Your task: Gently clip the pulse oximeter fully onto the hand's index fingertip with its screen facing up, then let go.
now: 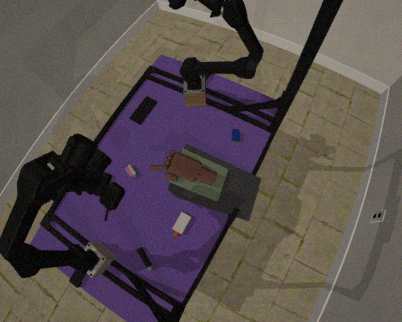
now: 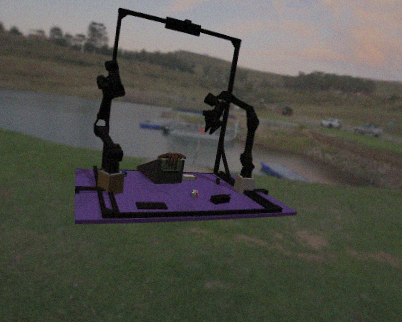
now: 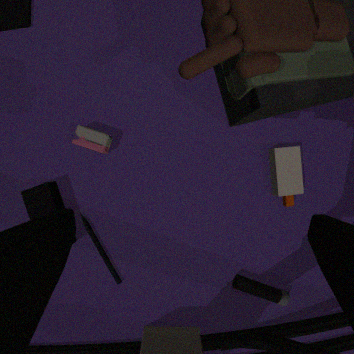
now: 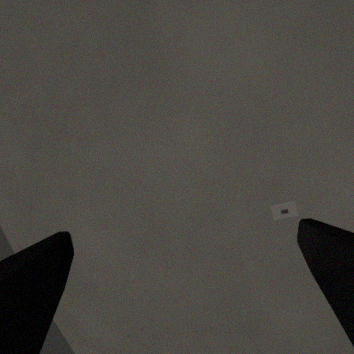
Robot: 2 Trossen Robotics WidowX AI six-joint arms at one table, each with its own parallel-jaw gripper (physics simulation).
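Places are measured from the left arm's base along level axes (x ahead, y left, z up), in metres.
Pixels of known places: left gripper, fingertip midpoint: [image 1: 112, 180] [image 2: 207, 133] [image 3: 194, 223]; right gripper, fingertip midpoint: [image 2: 115, 71] [image 4: 186, 236]; left arm's base at its link origin: [image 1: 90, 259] [image 2: 245, 176]; right arm's base at its link origin: [image 1: 194, 84] [image 2: 111, 171].
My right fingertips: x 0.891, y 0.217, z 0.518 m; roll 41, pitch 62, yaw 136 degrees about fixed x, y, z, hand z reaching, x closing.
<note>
Ahead of a thing's pixels: the offset from my right fingertips to its top centre.
The pulse oximeter {dy -0.077, dx -0.512, dz -0.592 m} [image 1: 131, 171] [image 2: 195, 193] [image 3: 93, 138], a small clip with a white part and a pink part, lies on the purple table, apart from the hand [image 1: 187, 167] [image 3: 275, 25]. I cannot make out its screen. The brown hand rests on a green-topped dark support, and its index finger [image 1: 158, 167] [image 3: 207, 58] points out past the support's edge with nothing on it. My left gripper [image 2: 210, 131] [image 3: 194, 223] is open and empty, high above the table. My right gripper [image 4: 186, 236] is open and empty, raised and facing a grey wall.
A white box {dy -0.404, dx -0.563, dz -0.596 m} [image 1: 182, 221] [image 3: 289, 171] with an orange tab and a black cylinder {dy -0.372, dx -0.764, dz -0.596 m} [image 1: 144, 258] [image 3: 257, 288] lie on the table. A thin black stick {dy -0.089, dx -0.696, dz -0.615 m} [image 3: 101, 249] and a black block {dy -0.006, dx -0.643, dz -0.588 m} [image 2: 220, 198] [image 3: 42, 200] lie near the oximeter. A blue item {dy -0.365, dx -0.100, dz -0.591 m} [image 1: 236, 135] and a black slab {dy +0.095, dx -0.235, dz -0.616 m} [image 1: 143, 110] lie farther off.
</note>
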